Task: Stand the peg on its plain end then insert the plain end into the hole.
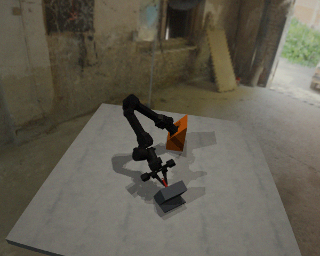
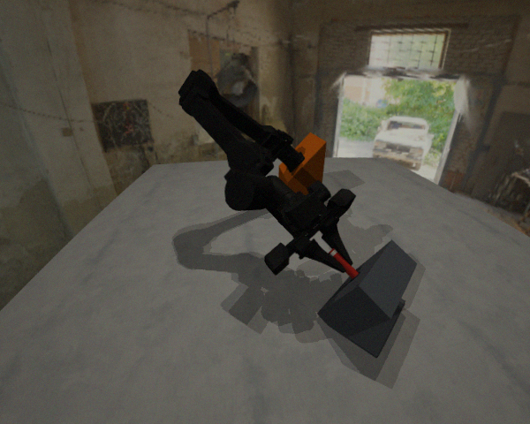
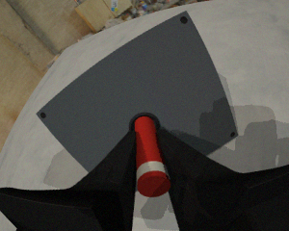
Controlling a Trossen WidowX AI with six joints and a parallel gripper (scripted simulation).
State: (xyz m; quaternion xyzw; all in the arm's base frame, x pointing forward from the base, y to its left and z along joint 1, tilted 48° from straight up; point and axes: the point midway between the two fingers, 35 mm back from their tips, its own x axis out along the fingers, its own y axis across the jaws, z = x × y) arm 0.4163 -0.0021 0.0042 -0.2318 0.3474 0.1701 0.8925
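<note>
Right now the red peg is 1 cm behind my gripper tip, 1 cm to the right of it and 1 cm above it. Also, from my gripper tip: dark grey sloped panel: 3 cm ahead, 3 cm to the left, 2 cm below.
</note>
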